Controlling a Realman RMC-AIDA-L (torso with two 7-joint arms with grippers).
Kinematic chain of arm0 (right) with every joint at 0, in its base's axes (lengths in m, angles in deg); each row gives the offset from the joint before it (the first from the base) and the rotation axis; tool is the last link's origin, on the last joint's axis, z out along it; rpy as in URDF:
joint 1: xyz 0 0 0.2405 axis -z
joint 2: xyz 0 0 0 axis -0.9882 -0.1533 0
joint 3: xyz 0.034 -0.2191 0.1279 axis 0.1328 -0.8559 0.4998
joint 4: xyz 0 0 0 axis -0.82 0.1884 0.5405
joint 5: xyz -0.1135 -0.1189 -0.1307 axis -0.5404 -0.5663 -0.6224
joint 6: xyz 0 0 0 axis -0.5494 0.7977 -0.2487
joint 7: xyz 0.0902 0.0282 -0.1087 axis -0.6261 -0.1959 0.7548
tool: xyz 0 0 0 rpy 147.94 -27.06 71.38
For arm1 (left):
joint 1: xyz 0 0 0.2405 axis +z
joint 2: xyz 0 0 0 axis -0.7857 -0.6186 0
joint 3: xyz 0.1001 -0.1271 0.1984 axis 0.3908 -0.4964 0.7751
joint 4: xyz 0 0 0 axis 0.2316 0.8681 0.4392
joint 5: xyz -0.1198 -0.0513 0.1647 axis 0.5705 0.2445 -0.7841
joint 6: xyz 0 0 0 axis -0.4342 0.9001 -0.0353
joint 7: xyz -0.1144 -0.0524 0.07 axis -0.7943 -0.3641 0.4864
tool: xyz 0 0 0 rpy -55.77 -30.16 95.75
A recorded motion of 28 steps. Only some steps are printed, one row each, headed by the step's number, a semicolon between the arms.
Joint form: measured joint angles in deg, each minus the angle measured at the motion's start. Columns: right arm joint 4, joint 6, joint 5, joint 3, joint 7, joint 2, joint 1; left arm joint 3, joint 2, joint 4, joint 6, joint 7, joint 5, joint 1.
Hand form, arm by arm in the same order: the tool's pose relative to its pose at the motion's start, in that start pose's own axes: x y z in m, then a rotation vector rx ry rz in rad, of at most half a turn. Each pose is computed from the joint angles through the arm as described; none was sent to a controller.
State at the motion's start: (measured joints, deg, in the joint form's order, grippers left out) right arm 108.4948 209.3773 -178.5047 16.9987 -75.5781 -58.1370 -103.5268; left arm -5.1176 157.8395 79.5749 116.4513 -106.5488 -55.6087 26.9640
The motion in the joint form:
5: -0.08 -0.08 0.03 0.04 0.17 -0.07 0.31; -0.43 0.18 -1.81 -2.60 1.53 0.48 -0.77
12: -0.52 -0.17 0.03 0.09 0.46 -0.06 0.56; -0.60 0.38 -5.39 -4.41 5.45 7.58 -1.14
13: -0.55 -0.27 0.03 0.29 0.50 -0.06 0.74; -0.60 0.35 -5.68 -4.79 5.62 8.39 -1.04
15: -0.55 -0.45 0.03 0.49 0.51 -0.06 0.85; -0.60 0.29 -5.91 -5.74 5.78 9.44 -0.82
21: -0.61 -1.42 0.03 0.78 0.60 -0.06 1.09; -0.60 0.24 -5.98 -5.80 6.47 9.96 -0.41
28: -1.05 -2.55 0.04 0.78 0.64 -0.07 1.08; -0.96 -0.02 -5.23 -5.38 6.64 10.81 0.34
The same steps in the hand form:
5: 0.0011 0.0012 -0.0008 0.0060 -0.0012 0.0013; -0.0038 -0.0034 0.0058 0.0318 -0.0062 0.0038
12: 0.0025 0.0026 -0.0014 0.0111 -0.0049 0.0043; -0.0003 -0.0093 0.0104 0.1230 0.0817 0.0149
13: 0.0029 0.0029 -0.0023 0.0179 -0.0055 0.0047; -0.0005 -0.0105 0.0097 0.1383 0.0877 0.0117
15: 0.0032 0.0028 -0.0030 0.0249 -0.0049 0.0045; -0.0016 -0.0131 0.0079 0.1656 0.0893 0.0074
21: 0.0051 0.0016 -0.0044 0.0457 0.0032 0.0047; -0.0027 -0.0131 0.0054 0.1783 0.0923 0.0139
28: 0.0076 0.0001 -0.0037 0.0603 0.0105 0.0101; -0.0008 -0.0155 -0.0016 0.2009 0.1041 0.0249

